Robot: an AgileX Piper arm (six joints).
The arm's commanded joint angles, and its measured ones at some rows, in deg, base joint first. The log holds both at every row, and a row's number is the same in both.
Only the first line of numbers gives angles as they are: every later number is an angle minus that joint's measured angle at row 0.
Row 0, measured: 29.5, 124.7, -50.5, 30.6, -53.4, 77.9
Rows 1 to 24, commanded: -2.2, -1.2, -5.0, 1.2, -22.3, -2.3; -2.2, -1.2, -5.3, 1.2, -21.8, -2.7; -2.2, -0.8, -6.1, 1.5, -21.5, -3.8; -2.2, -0.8, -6.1, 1.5, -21.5, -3.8; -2.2, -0.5, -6.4, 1.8, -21.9, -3.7; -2.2, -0.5, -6.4, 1.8, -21.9, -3.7; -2.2, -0.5, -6.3, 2.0, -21.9, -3.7; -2.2, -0.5, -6.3, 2.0, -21.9, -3.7; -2.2, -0.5, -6.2, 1.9, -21.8, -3.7; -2.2, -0.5, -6.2, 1.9, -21.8, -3.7; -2.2, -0.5, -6.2, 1.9, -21.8, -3.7; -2.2, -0.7, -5.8, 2.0, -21.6, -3.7; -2.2, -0.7, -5.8, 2.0, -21.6, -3.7; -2.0, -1.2, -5.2, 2.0, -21.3, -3.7; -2.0, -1.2, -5.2, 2.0, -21.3, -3.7; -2.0, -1.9, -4.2, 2.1, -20.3, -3.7; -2.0, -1.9, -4.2, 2.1, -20.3, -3.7; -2.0, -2.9, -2.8, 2.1, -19.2, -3.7; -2.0, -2.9, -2.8, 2.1, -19.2, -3.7; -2.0, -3.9, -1.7, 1.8, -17.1, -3.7; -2.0, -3.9, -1.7, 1.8, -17.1, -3.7; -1.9, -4.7, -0.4, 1.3, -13.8, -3.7; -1.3, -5.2, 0.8, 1.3, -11.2, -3.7; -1.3, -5.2, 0.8, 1.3, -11.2, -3.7
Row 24, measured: 0.3, -1.3, 1.3, 0.0, 0.1, -2.8
